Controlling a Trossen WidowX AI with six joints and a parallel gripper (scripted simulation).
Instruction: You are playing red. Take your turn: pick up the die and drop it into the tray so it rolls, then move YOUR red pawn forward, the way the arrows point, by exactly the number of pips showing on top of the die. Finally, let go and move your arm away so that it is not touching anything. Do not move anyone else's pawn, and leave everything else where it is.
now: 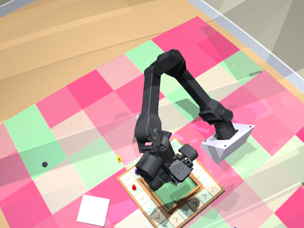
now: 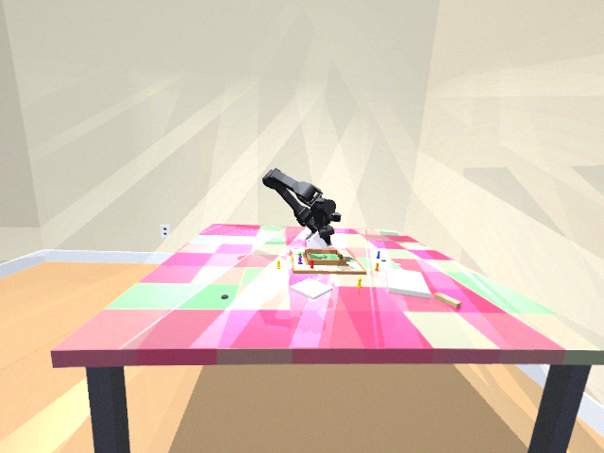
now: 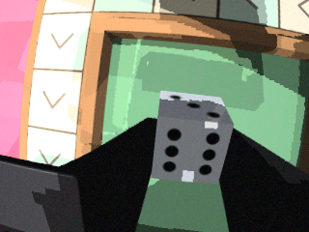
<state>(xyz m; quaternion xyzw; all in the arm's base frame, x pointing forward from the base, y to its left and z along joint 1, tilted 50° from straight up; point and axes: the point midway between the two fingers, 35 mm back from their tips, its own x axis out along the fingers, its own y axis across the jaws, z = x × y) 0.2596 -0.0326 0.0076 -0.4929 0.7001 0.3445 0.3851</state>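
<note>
The red pawn lies 12 cm ahead of my gripper tip, 10 cm to the right of it and 5 cm below it. Also, from my gripper tip: white die: right at my gripper tip; then green pawn: 13 cm to the right, 5 cm below, 2 cm ahead; then green tray: 7 cm below, 2 cm to the right, 1 cm ahead.
</note>
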